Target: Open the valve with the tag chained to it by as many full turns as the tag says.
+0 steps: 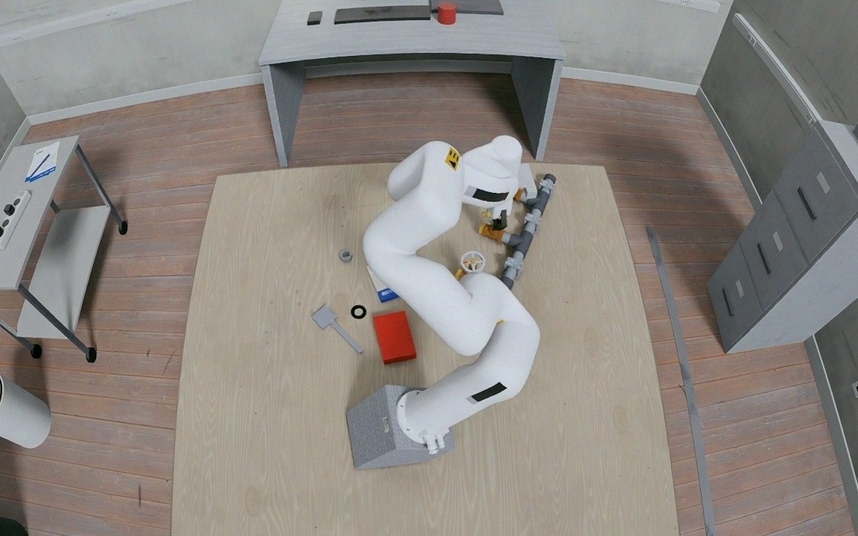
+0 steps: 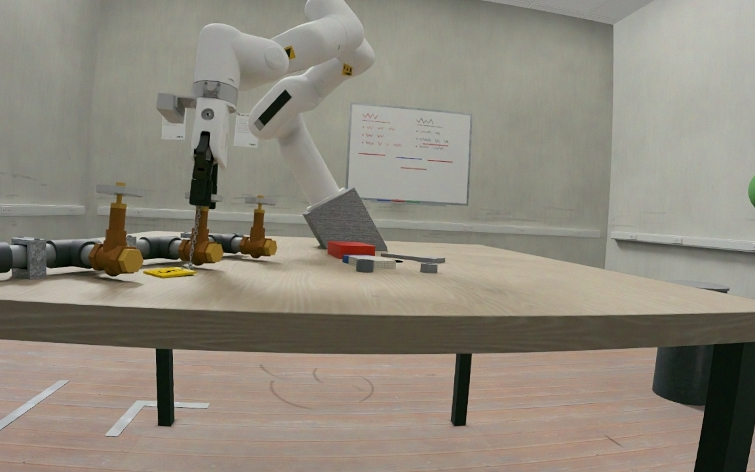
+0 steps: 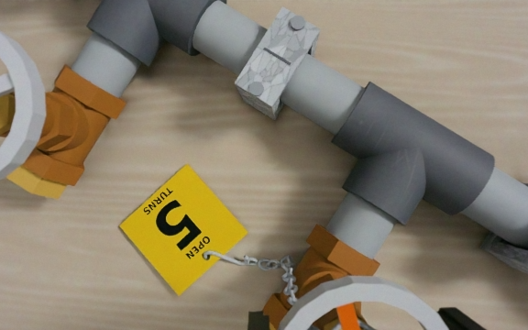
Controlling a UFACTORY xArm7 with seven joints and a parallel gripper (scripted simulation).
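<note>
The yellow tag lies 110 mm below my hand, 80 mm ahead of it and 30 mm to the right of it. Round my hand: blue-and-white box 310 mm to the left, 110 mm below, 70 mm behind; red block 320 mm to the left, 240 mm behind, 100 mm below; grey nut 400 mm to the left, 110 mm below, 30 mm ahead.
</note>
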